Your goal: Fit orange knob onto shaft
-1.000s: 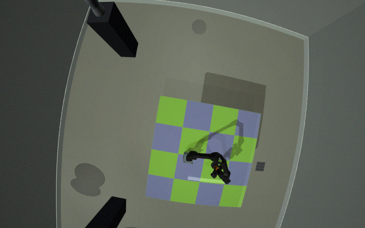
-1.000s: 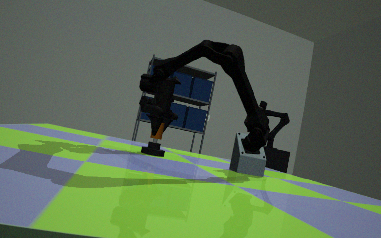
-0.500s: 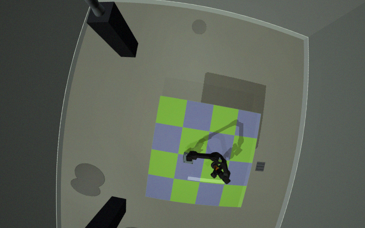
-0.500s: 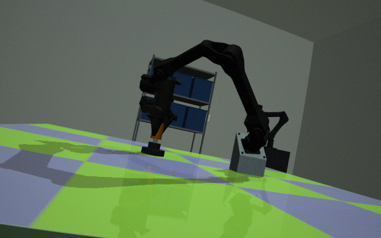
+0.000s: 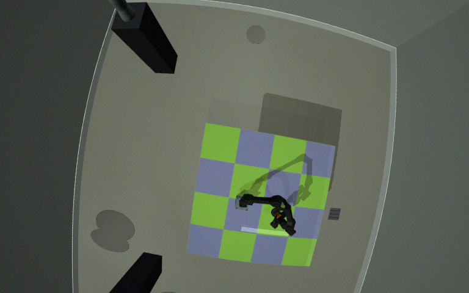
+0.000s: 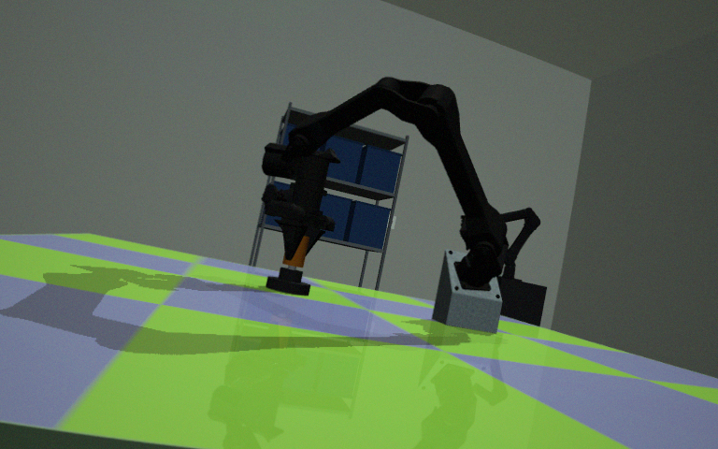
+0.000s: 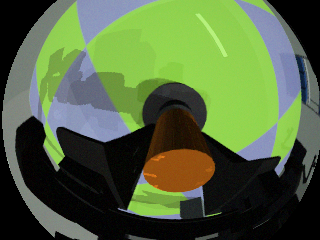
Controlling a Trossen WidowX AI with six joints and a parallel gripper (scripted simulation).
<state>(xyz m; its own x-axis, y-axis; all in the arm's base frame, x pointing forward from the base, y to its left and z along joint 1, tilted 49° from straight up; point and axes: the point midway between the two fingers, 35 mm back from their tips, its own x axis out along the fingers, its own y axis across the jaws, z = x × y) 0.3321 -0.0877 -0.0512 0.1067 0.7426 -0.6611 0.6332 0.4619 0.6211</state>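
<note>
Right now my gripper tip is 3 cm above the black round pedestal. Round my gripper tip: orange knob: 3 cm above.
</note>
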